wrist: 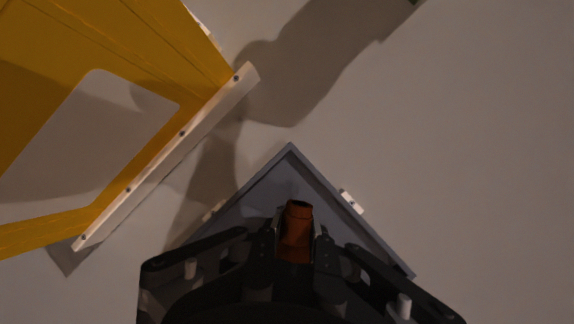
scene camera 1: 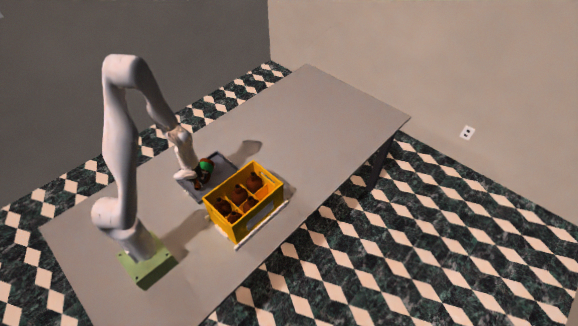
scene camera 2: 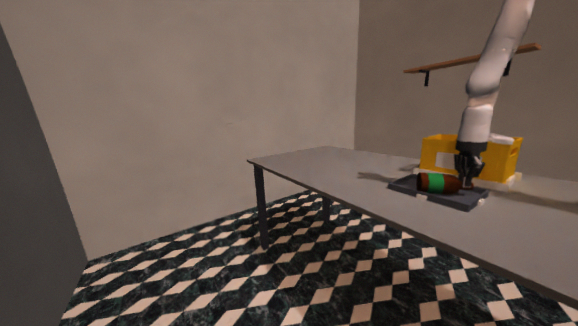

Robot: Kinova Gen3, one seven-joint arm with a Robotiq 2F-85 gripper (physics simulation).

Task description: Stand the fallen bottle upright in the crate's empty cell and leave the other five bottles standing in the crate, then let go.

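Places are measured from the arm's base along level axes (x up, y ahead, z left), in centimetres.
Pixels of known places: gripper, between the fingertips: (wrist: pixel 295 225) (scene camera 1: pixel 198 184) (scene camera 2: pixel 463 185); arm's base, origin of its link: (scene camera 1: pixel 144 249).
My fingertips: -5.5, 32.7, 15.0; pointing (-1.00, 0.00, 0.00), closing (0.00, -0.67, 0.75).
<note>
For each thing: its middle in the pictures, then the offset to it from my fingertips, as dx, dy, dz. "pt": a spot on its surface instead. Level surfaces: height alone.
- fallen brown bottle, middle of its body: (wrist: pixel 285 279) (scene camera 2: pixel 444 184) (scene camera 1: pixel 202 175) +0.1, +4.3, +3.3
- shallow dark grey tray, middle of its body: (wrist: pixel 268 274) (scene camera 2: pixel 434 189) (scene camera 1: pixel 208 176) -2.8, +7.1, +3.2
- yellow crate, middle of its body: (wrist: pixel 21 77) (scene camera 1: pixel 245 201) (scene camera 2: pixel 465 157) +4.7, +8.2, -25.3
- empty cell, a spot on its surface: (scene camera 1: pixel 263 193) pt +0.6, +18.1, -25.2
- grey table, height of its surface: dx -4.1
The fallen brown bottle (scene camera 1: pixel 206 166) (scene camera 2: pixel 436 183) (wrist: pixel 299 212) with a green label lies on its side in the shallow dark grey tray (scene camera 1: pixel 221 171) (scene camera 2: pixel 457 203) (wrist: pixel 296 175). My gripper (scene camera 1: pixel 199 182) (scene camera 2: pixel 468 183) (wrist: pixel 295 225) points down and is shut on the bottle's neck, one finger on each side. The yellow crate (scene camera 1: pixel 242 233) (scene camera 2: pixel 502 161) (wrist: pixel 192 65) stands beside the tray. Several brown bottles (scene camera 1: pixel 239 193) stand in its cells in scene camera 1. The empty cell (scene camera 1: pixel 263 193) is at the crate's far right corner there. The bottle's body is hidden behind the gripper in the wrist view.
White strips (scene camera 1: pixel 262 225) (wrist: pixel 167 151) run along the crate's base. The arm's green base block (scene camera 1: pixel 155 270) is on the near left of the grey table (scene camera 1: pixel 325 110). A wooden shelf (scene camera 2: pixel 450 64) is on the wall behind the crate in scene camera 2.
</note>
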